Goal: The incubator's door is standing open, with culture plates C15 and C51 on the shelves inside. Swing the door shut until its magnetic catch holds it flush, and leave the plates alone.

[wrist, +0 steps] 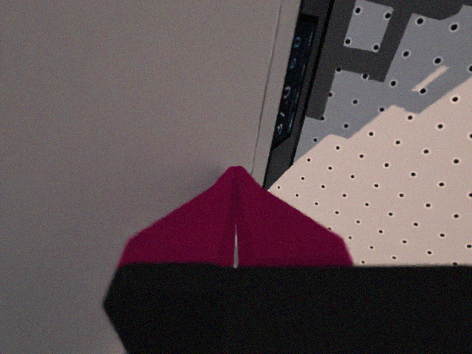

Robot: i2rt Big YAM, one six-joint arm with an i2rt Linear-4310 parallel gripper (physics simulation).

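Places are measured from the arm's base along level axes (x up, y back, z right), in millimetres.
Where they show: gripper, fingertip midpoint: (235, 177).
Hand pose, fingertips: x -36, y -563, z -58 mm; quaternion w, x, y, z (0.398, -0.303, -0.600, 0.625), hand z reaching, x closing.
Note:
After its pixels a point has its place.
A large flat grey panel of the incubator (135, 100) @[z -13, x 17, y -567 mm] fills the left of the wrist view. A thin seam runs along its right edge, beside a narrow pale strip. Whether this panel is the door or the cabinet wall cannot be told from this view. Beyond the strip is a dark face with a lit display (290, 85) @[z -36, x -159, y -586 mm]. My gripper (235, 177) @[z -58, x -36, y -563 mm] is shut and empty, its magenta fingertips together over the panel's right edge, close to the seam. A faint shadow lies on the panel beside the tips; contact cannot be made out. Plates C15 and C51 and the shelves do not show.
A pale tabletop (400, 200) @[z -138, x -231, y -471 mm] with a grid of small holes lies to the right, lower than the panel. Dark and grey-blue shadows fall across its upper part. The black gripper body hides the bottom of the view.

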